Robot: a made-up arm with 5 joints.
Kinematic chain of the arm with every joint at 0, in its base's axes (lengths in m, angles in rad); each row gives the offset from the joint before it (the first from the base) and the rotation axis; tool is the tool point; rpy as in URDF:
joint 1: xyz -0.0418 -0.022 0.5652 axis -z
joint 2: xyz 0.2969 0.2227 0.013 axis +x
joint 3: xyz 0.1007 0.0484 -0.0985 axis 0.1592 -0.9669 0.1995
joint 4: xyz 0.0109 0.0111 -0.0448 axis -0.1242 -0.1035 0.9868
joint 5: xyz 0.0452 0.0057 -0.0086 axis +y
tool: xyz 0.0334 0.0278 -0.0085 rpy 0 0 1.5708
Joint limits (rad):
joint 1: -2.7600..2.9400
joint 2: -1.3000..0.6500
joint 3: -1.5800..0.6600
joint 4: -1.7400..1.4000
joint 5: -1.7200..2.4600
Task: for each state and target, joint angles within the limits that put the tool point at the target. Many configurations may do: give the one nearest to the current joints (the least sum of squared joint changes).
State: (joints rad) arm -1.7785 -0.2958 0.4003 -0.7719 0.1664
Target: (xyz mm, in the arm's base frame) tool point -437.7 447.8 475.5
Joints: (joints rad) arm -1.6586 0.4108 0.2768 -0.3127 0.3766
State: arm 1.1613 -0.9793 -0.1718 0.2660 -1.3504
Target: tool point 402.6 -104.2 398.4
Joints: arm 0.5632 -1.0046 -0.4949 0.7623 -1.2999
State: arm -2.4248 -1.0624 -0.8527 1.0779 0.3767
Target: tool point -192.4 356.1 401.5
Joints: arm -1.7580 -1.2606 -0.5972 0.8147 0.3073
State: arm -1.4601 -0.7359 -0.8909 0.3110 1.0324
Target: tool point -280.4 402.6 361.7
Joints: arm -1.4396 -0.1209 -0.6934 0.3793 1.0170
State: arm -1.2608 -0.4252 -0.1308 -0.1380 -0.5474
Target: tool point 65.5 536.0 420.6
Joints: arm -0.8468 -0.1391 -0.0104 -0.0636 -0.4335
